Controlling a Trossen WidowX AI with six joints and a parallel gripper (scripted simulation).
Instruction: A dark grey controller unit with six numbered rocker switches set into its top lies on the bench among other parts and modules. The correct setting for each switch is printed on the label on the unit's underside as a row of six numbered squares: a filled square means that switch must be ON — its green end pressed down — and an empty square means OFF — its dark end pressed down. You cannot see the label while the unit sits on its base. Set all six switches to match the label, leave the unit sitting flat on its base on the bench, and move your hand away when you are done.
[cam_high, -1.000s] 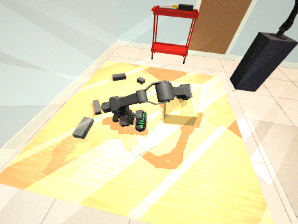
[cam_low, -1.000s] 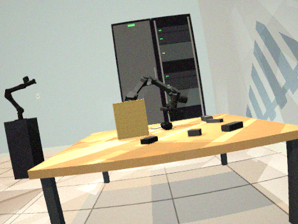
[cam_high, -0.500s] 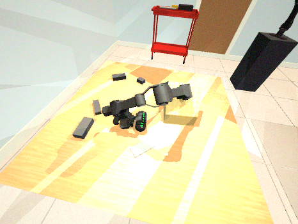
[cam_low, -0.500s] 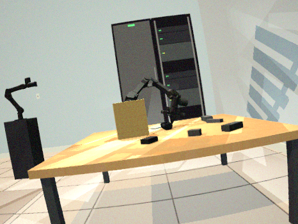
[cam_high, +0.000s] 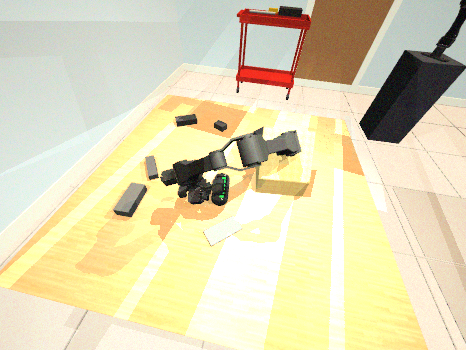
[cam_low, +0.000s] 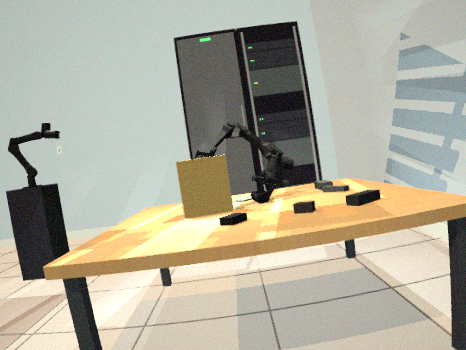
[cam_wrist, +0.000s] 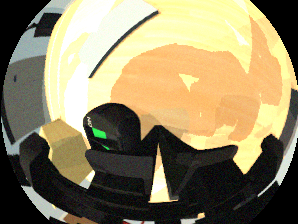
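The pale flat plate is 90 mm behind my gripper tip and 120 mm to the left of it. Also, from my gripper tip: slim grey module (310 mm ahead, 130 mm to the right, 10 mm above).
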